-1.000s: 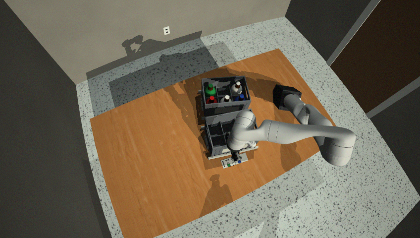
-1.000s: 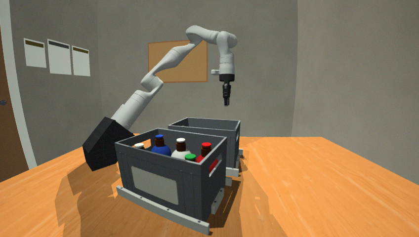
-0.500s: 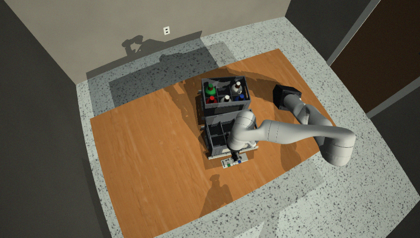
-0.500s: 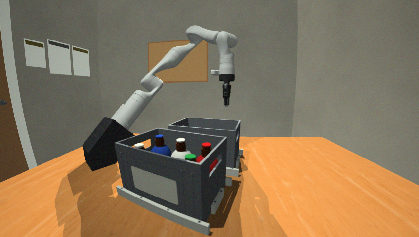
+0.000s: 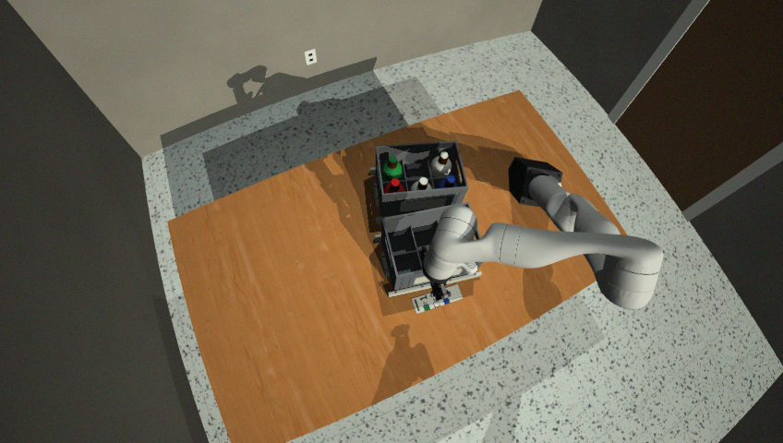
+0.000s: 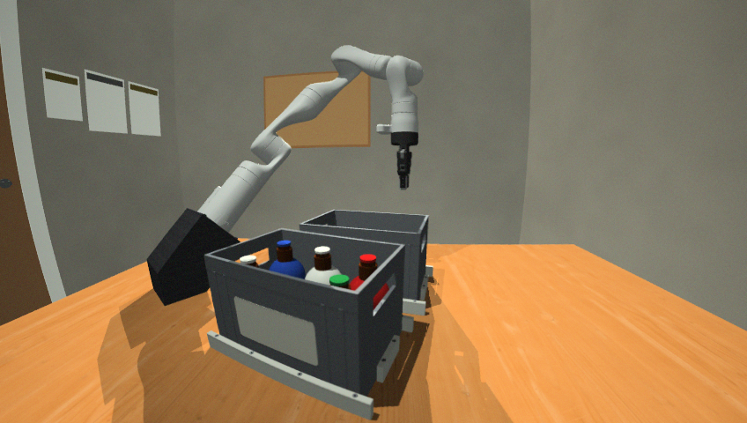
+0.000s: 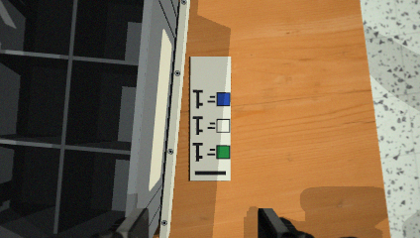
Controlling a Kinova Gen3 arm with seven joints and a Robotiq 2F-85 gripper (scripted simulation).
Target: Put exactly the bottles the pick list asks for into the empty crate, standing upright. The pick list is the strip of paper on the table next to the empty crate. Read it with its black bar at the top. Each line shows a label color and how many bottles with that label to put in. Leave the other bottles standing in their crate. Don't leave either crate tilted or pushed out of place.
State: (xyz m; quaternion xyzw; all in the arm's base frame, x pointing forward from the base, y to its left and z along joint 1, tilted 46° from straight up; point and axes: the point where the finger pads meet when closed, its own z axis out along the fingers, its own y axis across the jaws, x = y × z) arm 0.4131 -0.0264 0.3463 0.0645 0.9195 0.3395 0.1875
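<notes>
The green bottle lies 4 cm behind my hand, 44 cm to the right of it and 16 cm below it. From my hand the other things lie so: red bottle (2 cm behind, 35 cm to the right, 16 cm below); blue bottle (19 cm behind, 32 cm to the right, 16 cm below); pick list (6 cm behind, 25 cm below).
</notes>
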